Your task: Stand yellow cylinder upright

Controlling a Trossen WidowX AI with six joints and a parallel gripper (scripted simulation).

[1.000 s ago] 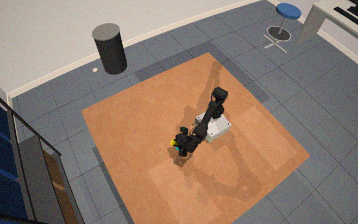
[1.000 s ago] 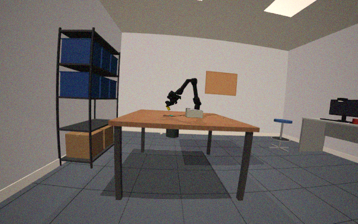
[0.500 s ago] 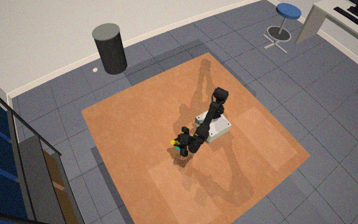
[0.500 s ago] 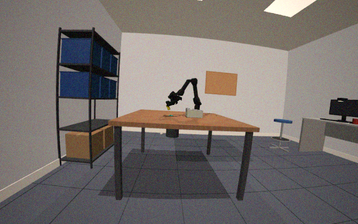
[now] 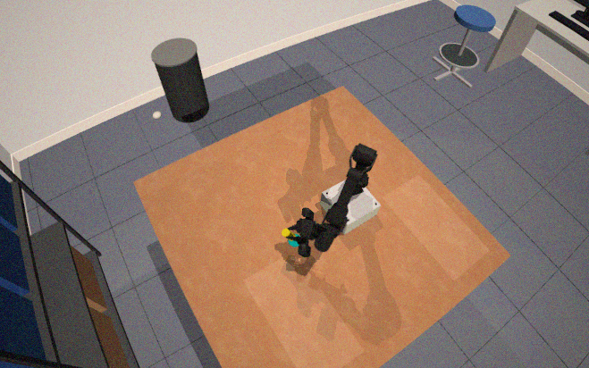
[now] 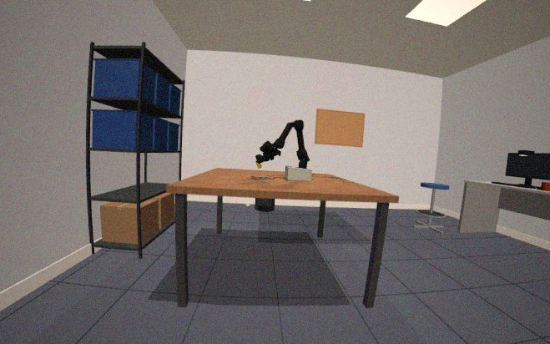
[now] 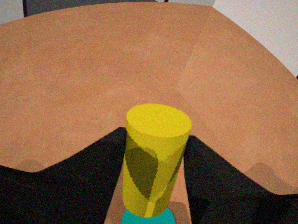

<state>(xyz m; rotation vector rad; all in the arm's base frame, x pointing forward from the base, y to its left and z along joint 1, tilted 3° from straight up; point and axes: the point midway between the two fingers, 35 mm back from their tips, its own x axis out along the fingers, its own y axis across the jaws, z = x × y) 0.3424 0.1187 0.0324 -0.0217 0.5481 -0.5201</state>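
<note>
My gripper tip is 40 mm past the cyan circle, 10 mm to the left of it and 130 mm above it. Also, from my gripper tip: yellow tall cylinder (10 mm behind, 20 mm below).
</note>
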